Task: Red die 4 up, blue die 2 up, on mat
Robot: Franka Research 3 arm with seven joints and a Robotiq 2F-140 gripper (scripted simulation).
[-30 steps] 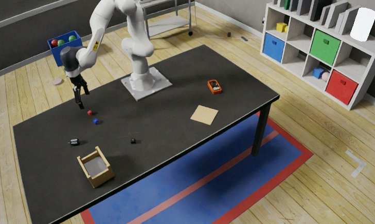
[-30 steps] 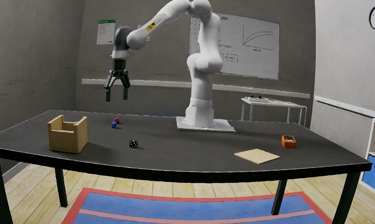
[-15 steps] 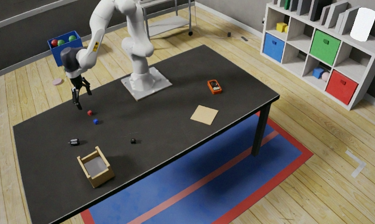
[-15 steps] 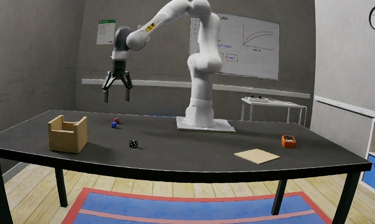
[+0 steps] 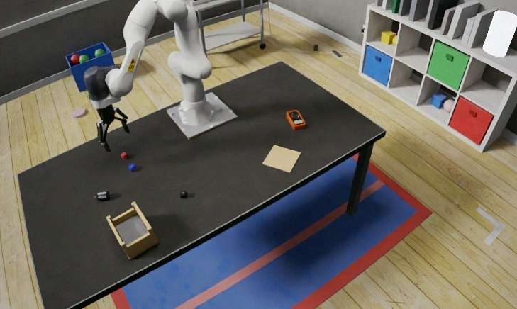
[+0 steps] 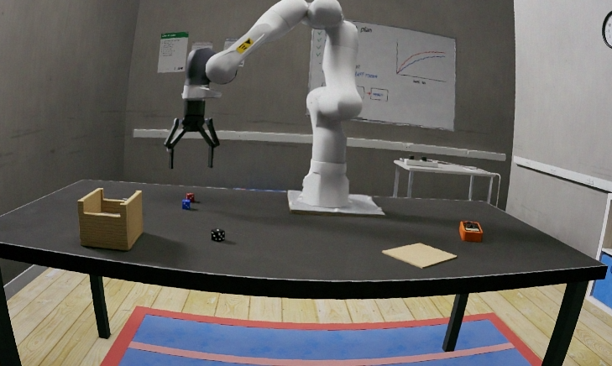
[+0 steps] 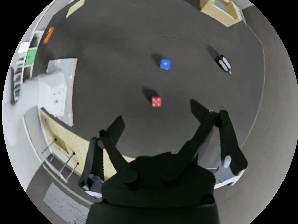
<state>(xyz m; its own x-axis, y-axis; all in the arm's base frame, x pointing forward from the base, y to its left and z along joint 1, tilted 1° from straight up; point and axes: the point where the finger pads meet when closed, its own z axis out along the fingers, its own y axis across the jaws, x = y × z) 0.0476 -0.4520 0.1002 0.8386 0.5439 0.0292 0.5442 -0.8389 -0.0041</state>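
Now: hand 11 cm above the red die. Also, from my hand: dark object 21 cm ahead, 18 cm to the right, 10 cm below; black die 41 cm ahead, 16 cm to the left, 11 cm below; blue die 11 cm below, 11 cm ahead, 1 cm to the left.
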